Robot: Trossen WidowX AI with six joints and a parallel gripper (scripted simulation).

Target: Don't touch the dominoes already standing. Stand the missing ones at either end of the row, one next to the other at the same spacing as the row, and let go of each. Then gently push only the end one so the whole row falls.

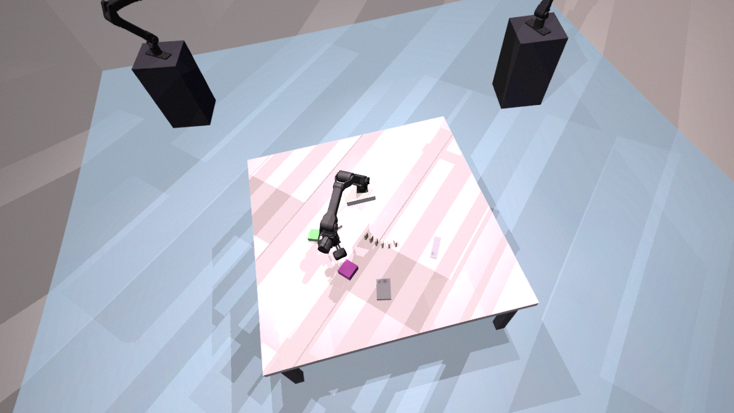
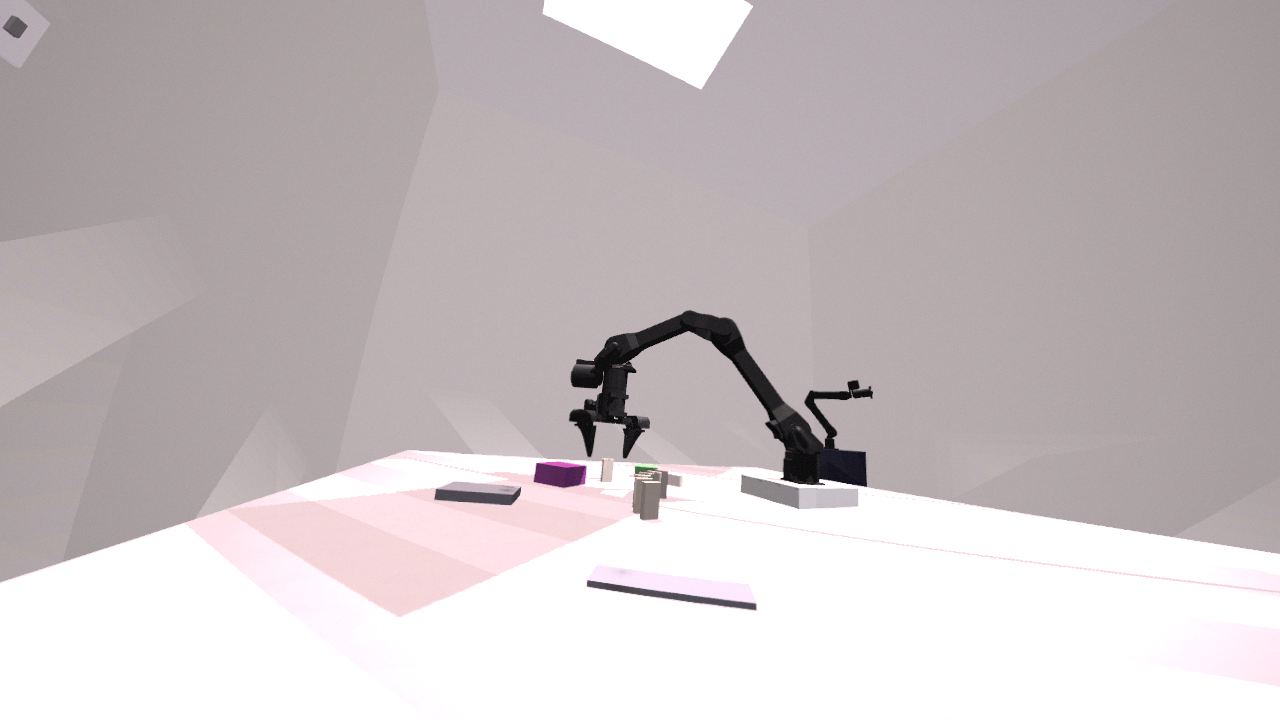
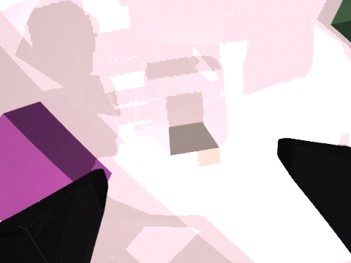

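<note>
Now: the magenta block 100 mm ahead of my gripper tip, 50 mm to the left of it and 30 mm below it. The rest, counted from my gripper tip: flat plate (210 mm ahead, 220 mm to the left, 50 mm below); then flat strip (10 mm ahead, 510 mm to the left, 50 mm below); then green block (120 mm behind, 130 mm to the right, 40 mm below).
</note>
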